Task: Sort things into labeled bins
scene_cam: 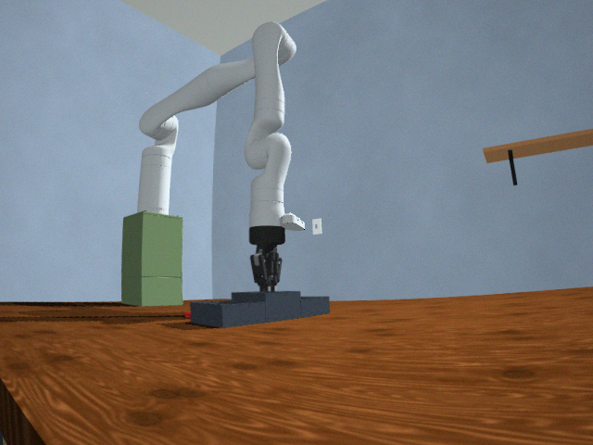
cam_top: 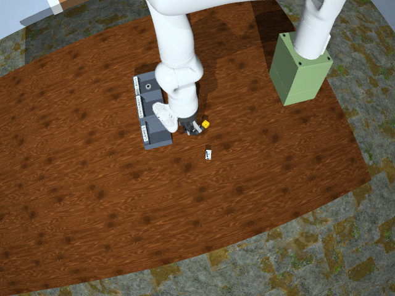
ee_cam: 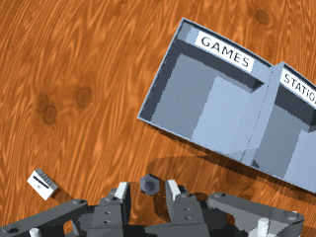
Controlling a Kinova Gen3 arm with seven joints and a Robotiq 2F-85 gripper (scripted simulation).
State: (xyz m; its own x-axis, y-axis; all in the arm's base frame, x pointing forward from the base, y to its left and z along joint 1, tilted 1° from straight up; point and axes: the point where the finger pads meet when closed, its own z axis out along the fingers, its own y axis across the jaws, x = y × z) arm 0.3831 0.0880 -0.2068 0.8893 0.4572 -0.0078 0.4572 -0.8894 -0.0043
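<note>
My hand is 3 cm above the dark nut. The rest, counted from my hand: green marker 13 cm to the right, 3 cm below, 3 cm behind; then yellow die 6 cm behind, 3 cm below; then white domino 9 cm to the left, 4 cm behind, 3 cm below.
</note>
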